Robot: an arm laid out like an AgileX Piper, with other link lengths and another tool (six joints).
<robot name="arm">
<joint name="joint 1" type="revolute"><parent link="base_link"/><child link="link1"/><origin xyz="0 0 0.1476" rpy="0 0 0"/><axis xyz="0 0 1"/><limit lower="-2.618" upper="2.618"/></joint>
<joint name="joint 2" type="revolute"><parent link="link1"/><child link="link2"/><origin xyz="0 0 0" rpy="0 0 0"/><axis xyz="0 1 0"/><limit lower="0" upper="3.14"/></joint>
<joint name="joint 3" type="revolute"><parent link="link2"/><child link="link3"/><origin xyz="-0.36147 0 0.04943" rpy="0 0 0"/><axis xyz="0 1 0"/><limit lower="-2.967" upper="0"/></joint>
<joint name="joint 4" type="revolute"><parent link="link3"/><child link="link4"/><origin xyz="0.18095 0 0.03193" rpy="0 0 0"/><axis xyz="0.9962 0 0.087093"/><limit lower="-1.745" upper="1.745"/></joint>
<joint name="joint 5" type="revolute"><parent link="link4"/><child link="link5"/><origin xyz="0 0 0" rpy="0 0 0"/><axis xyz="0 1 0"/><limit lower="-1.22" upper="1.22"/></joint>
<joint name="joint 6" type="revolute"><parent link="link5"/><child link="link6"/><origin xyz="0.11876 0 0.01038" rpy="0 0 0"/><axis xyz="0.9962 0 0.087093"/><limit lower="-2.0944" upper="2.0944"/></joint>
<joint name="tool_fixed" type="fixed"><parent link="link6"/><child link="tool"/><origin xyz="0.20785 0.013 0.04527" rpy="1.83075 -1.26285 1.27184"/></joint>
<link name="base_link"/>
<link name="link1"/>
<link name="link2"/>
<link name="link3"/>
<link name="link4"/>
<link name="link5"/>
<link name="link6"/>
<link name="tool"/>
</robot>
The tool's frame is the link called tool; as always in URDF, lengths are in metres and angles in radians.
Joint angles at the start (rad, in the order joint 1, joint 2, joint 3, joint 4, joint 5, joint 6): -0.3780, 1.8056, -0.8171, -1.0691, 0.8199, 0.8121
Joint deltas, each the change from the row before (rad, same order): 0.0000, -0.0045, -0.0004, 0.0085, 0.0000, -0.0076; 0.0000, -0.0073, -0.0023, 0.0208, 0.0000, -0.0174; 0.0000, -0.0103, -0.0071, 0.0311, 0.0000, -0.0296; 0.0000, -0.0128, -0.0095, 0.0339, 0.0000, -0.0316; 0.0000, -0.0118, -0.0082, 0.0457, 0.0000, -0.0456; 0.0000, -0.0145, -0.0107, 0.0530, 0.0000, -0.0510; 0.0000, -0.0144, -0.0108, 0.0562, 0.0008, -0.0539; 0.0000, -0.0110, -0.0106, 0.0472, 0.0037, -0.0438; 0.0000, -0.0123, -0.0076, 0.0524, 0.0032, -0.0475; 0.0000, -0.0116, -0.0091, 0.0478, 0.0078, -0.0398; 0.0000, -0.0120, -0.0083, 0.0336, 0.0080, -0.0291; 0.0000, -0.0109, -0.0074, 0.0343, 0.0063, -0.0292; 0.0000, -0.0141, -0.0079, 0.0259, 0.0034, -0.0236; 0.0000, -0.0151, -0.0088, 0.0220, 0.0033, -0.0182; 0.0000, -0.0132, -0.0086, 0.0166, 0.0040, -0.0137; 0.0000, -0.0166, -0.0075, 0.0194, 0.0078, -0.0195
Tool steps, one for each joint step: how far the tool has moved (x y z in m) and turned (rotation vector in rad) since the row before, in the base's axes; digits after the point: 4 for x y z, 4 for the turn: -0.0006, 0.0013, 0.0004, 0.0039, -0.0016, -0.0009; -0.0011, 0.0031, 0.0000, 0.0103, -0.0026, -0.0030; -0.0002, 0.0043, 0.0004, 0.0149, -0.0048, -0.0012; 0.0008, 0.0046, 0.0014, 0.0153, -0.0093, -0.0011; -0.0004, 0.0072, -0.0009, 0.0251, -0.0023, 0.0021; 0.0006, 0.0085, -0.0004, 0.0287, -0.0070, 0.0026; 0.0009, 0.0094, -0.0006, 0.0313, -0.0072, 0.0041; 0.0008, 0.0078, -0.0003, 0.0259, -0.0060, 0.0022; 0.0003, 0.0096, -0.0010, 0.0309, -0.0056, 0.0035; 0.0000, 0.0085, -0.0001, 0.0269, -0.0062, -0.0008; 0.0003, 0.0058, 0.0016, 0.0171, -0.0076, 0.0002; 0.0008, 0.0064, 0.0011, 0.0189, -0.0080, 0.0015; 0.0023, 0.0045, 0.0032, 0.0115, -0.0146, 0.0037; 0.0028, 0.0035, 0.0043, 0.0079, -0.0179, 0.0018; 0.0024, 0.0024, 0.0043, 0.0046, -0.0158, 0.0011; 0.0009, 0.0034, 0.0046, 0.0062, -0.0131, 0.0035
